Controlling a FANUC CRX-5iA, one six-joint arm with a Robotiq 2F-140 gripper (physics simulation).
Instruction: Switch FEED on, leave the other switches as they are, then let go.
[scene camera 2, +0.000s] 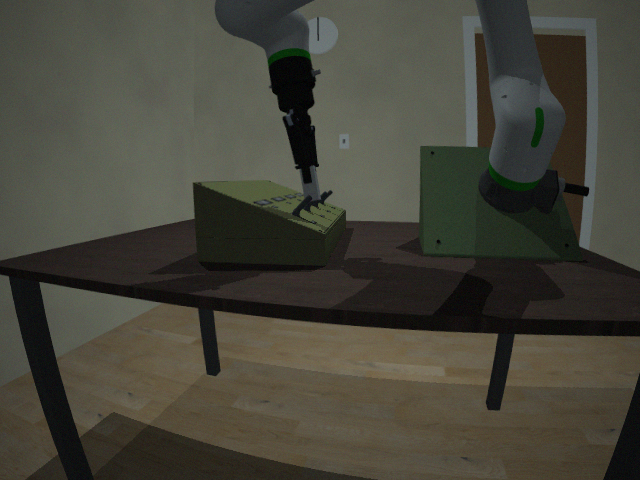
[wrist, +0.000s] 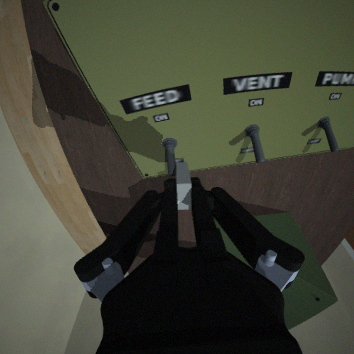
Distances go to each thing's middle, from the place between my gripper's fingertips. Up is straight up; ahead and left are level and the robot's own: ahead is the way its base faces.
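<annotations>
Olive switch box (scene camera 2: 254, 222): 40 mm below my hand, 140 mm ahead of it, 140 mm to the right of it.
</annotations>
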